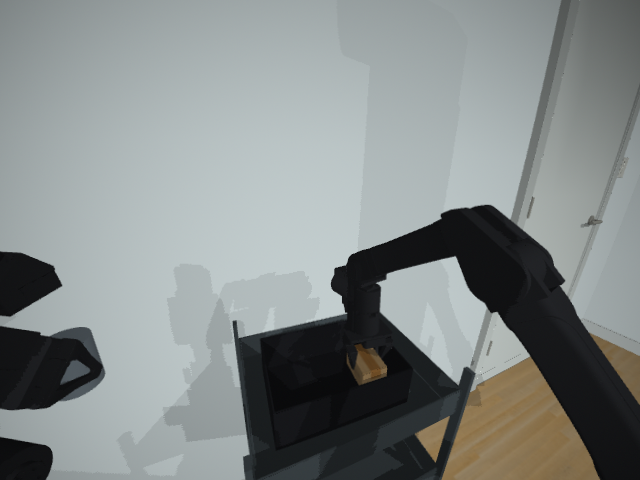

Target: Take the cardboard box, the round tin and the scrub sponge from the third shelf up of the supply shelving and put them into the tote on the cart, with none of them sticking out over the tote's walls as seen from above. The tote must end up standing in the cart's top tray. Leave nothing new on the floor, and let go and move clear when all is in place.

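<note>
The black tote (341, 408) stands in the top tray of the dark cart (450, 428). My right gripper (369, 355) points down over the right part of the tote, shut on the brown cardboard box (368, 367). The box is slightly tilted and shows within the tote's opening near the front wall; its height above the tote floor is hard to tell. My left gripper (97, 367), at the far left edge, is shut on a grey-blue rounded thing, apparently the round tin (86, 338), well apart from the cart. The scrub sponge and the shelving do not show. The tote's inside is very dark.
A pale wall with arm shadows stands behind the cart. Cart corner posts (235, 330) rise beside the tray, and a lower tray (408, 452) shows beneath. A door (573, 155) is at the right, with wooden floor (506, 428) below it.
</note>
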